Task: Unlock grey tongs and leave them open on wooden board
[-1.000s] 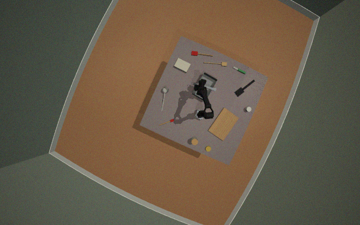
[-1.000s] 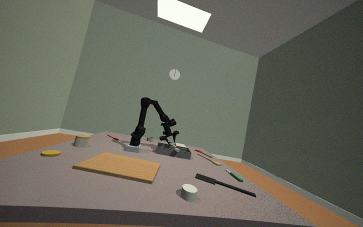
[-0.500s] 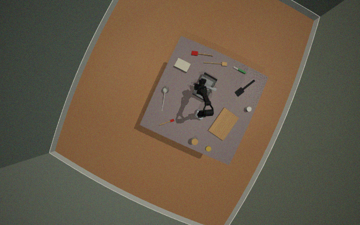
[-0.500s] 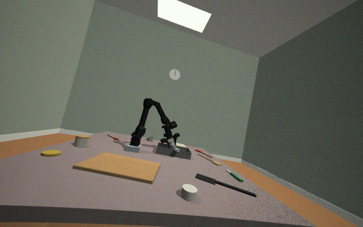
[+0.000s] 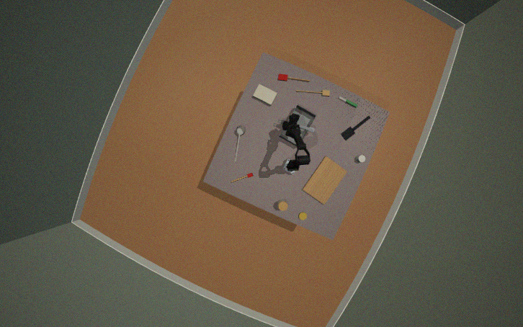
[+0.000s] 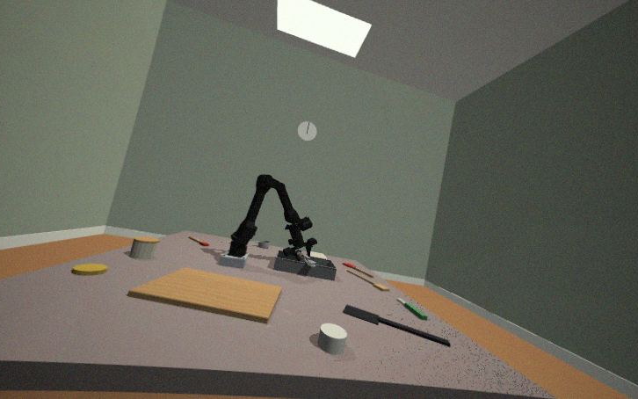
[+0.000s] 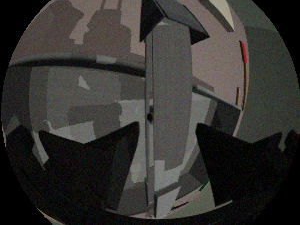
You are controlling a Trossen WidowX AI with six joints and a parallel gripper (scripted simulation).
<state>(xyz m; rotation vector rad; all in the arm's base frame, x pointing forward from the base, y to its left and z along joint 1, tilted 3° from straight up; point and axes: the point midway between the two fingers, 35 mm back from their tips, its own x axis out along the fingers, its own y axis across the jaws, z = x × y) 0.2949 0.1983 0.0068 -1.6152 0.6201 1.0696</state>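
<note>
My gripper tip is now 50 mm to the left of the roasting tin and 10 mm above it. The rest, counted from my gripper tip: cream block: 80 mm ahead, 340 mm to the left, 20 mm below; then red spatula: 340 mm ahead, 240 mm to the left, 30 mm below; then green-handled tool: 460 mm ahead, 290 mm to the right, 30 mm below.
</note>
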